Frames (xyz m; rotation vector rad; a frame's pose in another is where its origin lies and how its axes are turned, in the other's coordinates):
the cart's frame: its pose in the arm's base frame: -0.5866 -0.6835 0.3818 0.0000 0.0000 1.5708
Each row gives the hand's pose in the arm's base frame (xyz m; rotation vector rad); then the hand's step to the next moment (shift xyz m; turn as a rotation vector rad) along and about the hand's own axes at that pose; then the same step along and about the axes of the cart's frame.
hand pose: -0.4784 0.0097 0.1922 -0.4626 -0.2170 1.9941
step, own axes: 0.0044 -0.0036 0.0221 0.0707 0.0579 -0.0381
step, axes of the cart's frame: 0.0066 0.0079 0.0204 0.0349 0.0597 -0.0708
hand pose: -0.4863 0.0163 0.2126 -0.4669 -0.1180 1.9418
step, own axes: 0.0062 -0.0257 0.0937 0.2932 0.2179 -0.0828
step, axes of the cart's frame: 0.0285 0.0150 0.0919 0.1638 0.2566 -0.2183
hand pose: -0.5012 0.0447 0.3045 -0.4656 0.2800 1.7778
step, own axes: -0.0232 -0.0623 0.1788 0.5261 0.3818 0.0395
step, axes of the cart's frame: 0.0718 -0.0357 0.1731 0.3763 0.4821 -0.2237
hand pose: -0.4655 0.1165 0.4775 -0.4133 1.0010 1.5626
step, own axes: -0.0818 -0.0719 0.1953 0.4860 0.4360 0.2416
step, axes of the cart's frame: 0.0978 -0.1393 0.1450 0.5109 0.4692 -0.0590
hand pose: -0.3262 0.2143 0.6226 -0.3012 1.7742 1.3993
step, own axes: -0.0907 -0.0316 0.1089 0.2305 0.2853 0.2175
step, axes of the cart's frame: 0.0589 -0.1263 0.0408 0.3612 0.2254 0.0231
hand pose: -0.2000 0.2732 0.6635 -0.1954 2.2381 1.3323
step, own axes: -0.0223 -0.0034 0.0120 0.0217 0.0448 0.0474
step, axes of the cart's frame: 0.0054 -0.0246 0.0041 0.0660 0.0182 0.0059
